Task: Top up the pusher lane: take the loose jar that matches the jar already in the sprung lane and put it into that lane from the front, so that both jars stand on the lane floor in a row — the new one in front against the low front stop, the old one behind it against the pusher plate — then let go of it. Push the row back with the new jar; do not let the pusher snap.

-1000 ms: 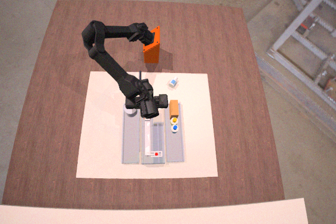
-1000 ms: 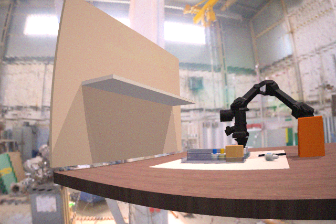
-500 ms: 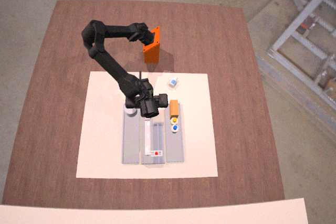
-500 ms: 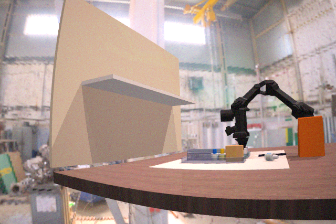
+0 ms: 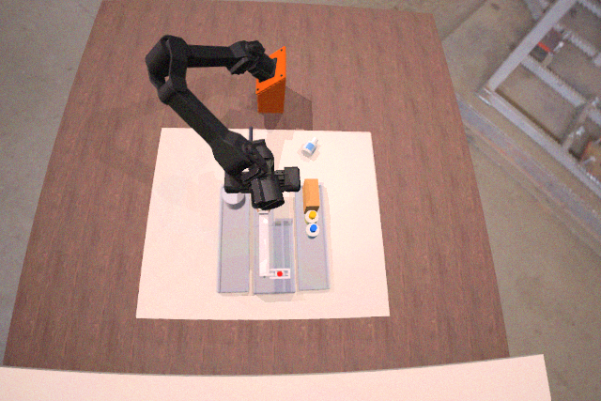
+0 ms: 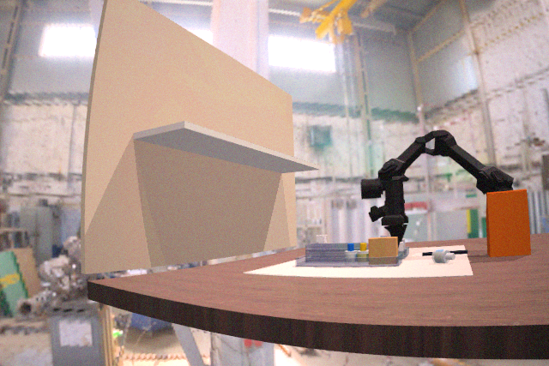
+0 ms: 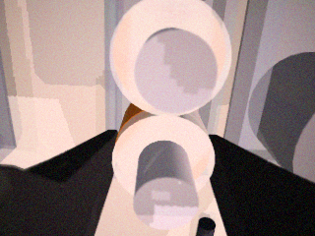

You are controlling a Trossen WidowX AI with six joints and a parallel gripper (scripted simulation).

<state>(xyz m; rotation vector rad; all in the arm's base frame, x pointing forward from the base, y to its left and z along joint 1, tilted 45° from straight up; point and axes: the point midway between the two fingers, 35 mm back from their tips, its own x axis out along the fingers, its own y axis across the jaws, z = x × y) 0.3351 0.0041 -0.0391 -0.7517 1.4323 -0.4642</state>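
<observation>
The orange box lies 130 mm to the left of my gripper tip and 10 mm above it. Round my gripper tip: sprung lane (140 mm ahead, 50 mm to the left, 10 mm below); red dot (220 mm ahead, 70 mm to the left, 40 mm above).
</observation>
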